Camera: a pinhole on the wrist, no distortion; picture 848 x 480 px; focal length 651.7 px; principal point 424.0 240.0 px. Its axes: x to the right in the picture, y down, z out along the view. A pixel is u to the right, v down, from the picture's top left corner.
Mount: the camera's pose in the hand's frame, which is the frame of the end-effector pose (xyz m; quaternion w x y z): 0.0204 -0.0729 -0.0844 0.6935 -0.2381 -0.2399 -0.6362
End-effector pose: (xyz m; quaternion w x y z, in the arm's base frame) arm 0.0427 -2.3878 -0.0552 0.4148 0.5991 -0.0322 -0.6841
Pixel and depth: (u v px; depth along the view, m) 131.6 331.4 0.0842
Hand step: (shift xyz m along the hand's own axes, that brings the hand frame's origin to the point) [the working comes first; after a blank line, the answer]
In the camera's frame: -0.0378 0.0118 0.0842

0.0268 0.0105 -0.0438
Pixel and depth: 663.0 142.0 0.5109
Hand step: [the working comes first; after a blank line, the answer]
In the camera's frame: 0.1874 -0.0768 0.5109

-0.0573 0.1019 0.4308
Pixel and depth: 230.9 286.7 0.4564
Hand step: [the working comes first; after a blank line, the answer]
In the camera's frame: -0.1352 0.0327 0.4564

0.0292 0.3236 0.1809
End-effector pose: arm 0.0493 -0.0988 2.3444 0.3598 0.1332 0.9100 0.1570
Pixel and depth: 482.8 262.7 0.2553
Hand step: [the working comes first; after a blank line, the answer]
In the camera's frame: 0.0230 0.0089 0.2553

0.0234 0.0723 0.1270
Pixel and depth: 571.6 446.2 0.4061
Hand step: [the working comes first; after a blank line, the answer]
In the camera's frame: 0.0920 0.1285 0.4061

0.1433 0.1244 0.2842
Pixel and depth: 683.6 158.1 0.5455
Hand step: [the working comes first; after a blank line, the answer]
In the camera's frame: 0.2173 -0.0686 0.5455

-0.0478 0.1016 0.4763
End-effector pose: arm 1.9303 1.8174 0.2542 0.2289 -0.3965 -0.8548 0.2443
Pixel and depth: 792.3 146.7 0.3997
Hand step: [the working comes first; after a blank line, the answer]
In the camera's frame: 0.2259 -0.0572 0.3997

-0.0315 0.0032 0.3690
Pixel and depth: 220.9 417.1 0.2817
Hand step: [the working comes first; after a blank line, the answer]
In the camera's frame: -0.0878 0.0766 0.2817

0.0817 0.1795 0.0752
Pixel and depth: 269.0 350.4 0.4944
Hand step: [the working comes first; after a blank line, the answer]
In the camera's frame: -0.1176 0.0838 0.4944

0.0803 0.3381 0.2202
